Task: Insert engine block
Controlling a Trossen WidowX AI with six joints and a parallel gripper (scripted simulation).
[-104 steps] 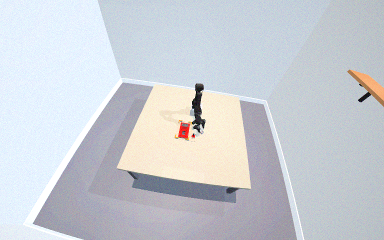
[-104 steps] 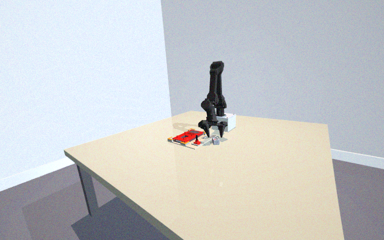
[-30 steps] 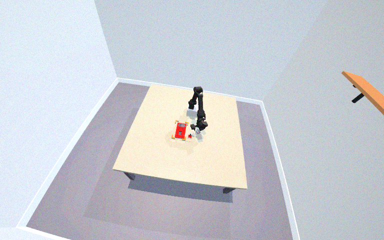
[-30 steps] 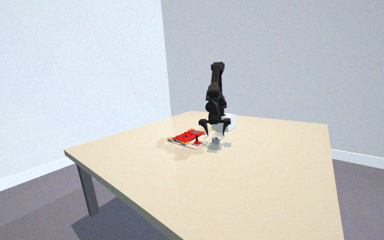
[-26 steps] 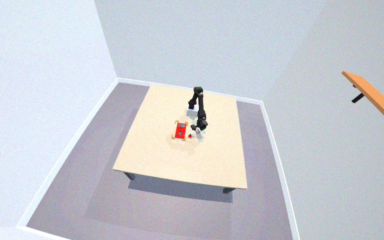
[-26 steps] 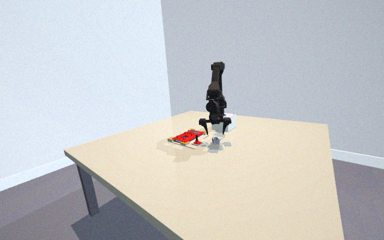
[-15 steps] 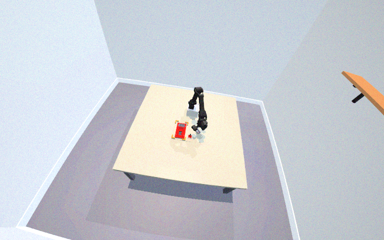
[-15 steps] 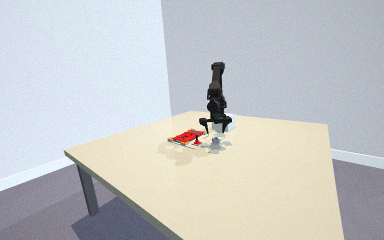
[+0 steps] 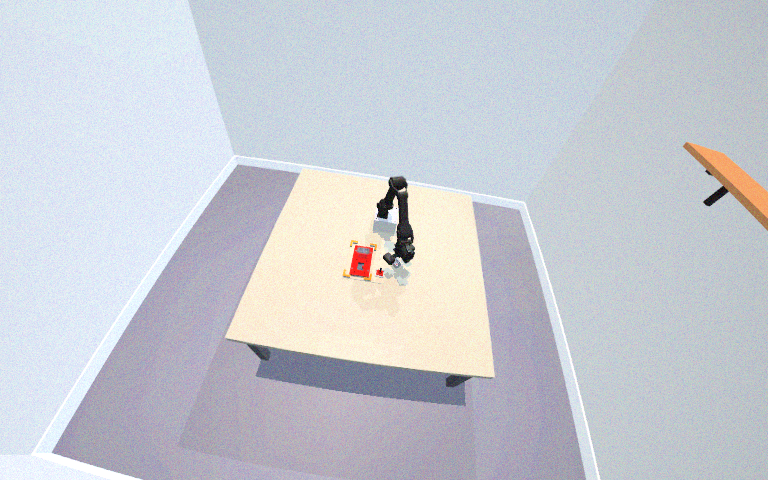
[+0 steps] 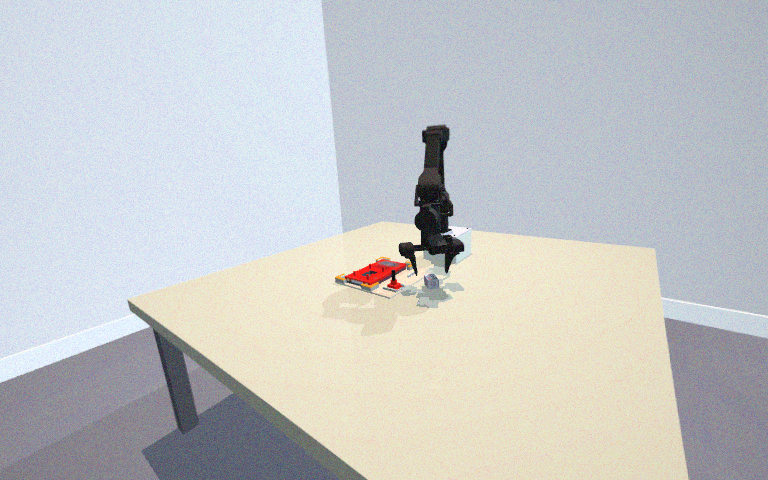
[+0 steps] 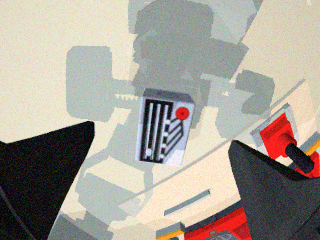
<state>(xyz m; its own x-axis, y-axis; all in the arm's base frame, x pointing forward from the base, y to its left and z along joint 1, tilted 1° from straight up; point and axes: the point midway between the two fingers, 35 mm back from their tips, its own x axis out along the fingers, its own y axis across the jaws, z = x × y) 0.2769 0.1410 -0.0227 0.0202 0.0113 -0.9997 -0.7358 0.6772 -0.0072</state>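
The engine block is 30 mm below my gripper tip and 10 mm behind it.
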